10 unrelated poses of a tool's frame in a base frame.
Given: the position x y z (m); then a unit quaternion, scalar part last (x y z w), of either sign.
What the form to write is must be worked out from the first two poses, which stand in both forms.
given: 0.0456 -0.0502 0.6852 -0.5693 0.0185 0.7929 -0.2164
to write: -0.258 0.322 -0.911 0.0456; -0.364 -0.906 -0.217 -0.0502; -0.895 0.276 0.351 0.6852; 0 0 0 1
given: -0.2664 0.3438 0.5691 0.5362 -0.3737 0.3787 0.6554
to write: 0.434 -0.897 -0.084 -0.2664; 0.096 0.138 -0.986 0.3438; 0.896 0.420 0.146 0.5691; 0 0 0 1
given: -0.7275 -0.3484 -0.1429 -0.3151 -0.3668 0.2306 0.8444
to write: 0.625 -0.158 -0.765 -0.7275; 0.621 0.695 0.363 -0.3484; 0.474 -0.701 0.532 -0.1429; 0 0 0 1
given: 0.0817 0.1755 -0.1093 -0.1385 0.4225 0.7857 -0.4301
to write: -0.592 0.559 -0.581 0.0817; -0.793 -0.273 0.545 0.1755; 0.146 0.783 0.605 -0.1093; 0 0 0 1
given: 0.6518 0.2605 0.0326 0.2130 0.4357 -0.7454 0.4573
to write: -0.491 0.867 0.081 0.6518; -0.496 -0.202 -0.844 0.2605; -0.716 -0.455 0.530 0.0326; 0 0 0 1
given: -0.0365 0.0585 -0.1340 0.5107 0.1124 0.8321 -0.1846
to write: -0.410 0.422 0.808 -0.0365; -0.192 -0.907 0.376 0.0585; 0.891 -0.001 0.453 -0.1340; 0 0 0 1
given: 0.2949 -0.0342 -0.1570 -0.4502 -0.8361 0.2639 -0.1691
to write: -0.537 0.842 0.045 0.2949; 0.664 0.455 -0.594 -0.0342; -0.520 -0.289 -0.804 -0.1570; 0 0 0 1
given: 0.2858 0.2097 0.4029 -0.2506 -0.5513 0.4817 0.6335
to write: -0.072 -0.334 -0.940 0.2858; 0.887 0.410 -0.214 0.2097; 0.457 -0.849 0.267 0.4029; 0 0 0 1
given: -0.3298 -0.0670 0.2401 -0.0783 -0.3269 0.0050 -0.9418
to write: 0.786 0.061 0.615 -0.3298; 0.042 0.988 -0.151 -0.0670; -0.617 0.144 0.774 0.2401; 0 0 0 1
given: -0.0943 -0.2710 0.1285 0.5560 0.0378 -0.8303 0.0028
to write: -0.382 0.047 -0.923 -0.0943; 0.037 -0.997 -0.066 -0.2710; -0.924 -0.060 0.379 0.1285; 0 0 0 1
